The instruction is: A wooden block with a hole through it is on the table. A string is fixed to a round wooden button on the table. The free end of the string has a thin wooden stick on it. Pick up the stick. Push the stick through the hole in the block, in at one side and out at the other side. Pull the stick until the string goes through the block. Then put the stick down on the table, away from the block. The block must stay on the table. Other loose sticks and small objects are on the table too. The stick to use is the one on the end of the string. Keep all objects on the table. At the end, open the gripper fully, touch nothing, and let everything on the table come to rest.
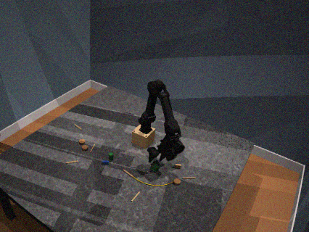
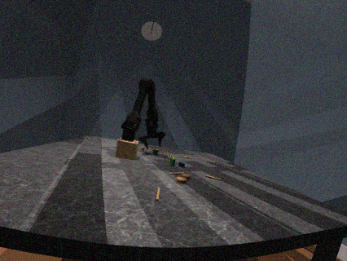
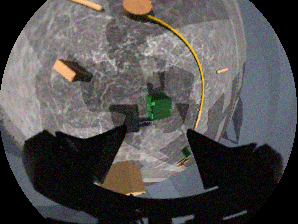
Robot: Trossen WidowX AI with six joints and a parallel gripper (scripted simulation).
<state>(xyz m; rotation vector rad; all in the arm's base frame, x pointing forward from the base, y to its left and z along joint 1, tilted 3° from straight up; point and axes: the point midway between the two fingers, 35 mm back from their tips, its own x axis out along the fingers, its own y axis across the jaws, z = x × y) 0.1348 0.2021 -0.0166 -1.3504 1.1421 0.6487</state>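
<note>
Now: gripper tip 3 cm above the green block, 2 cm to the right of it and 2 cm short of it. The rest, counted from my gripper tip: round wooden button: 18 cm to the left, 4 cm below, 1 cm ahead; small wooden piece: 11 cm to the left, 10 cm behind, 3 cm below; thin wooden stick: 15 cm ahead, 6 cm to the right, 4 cm below.
</note>
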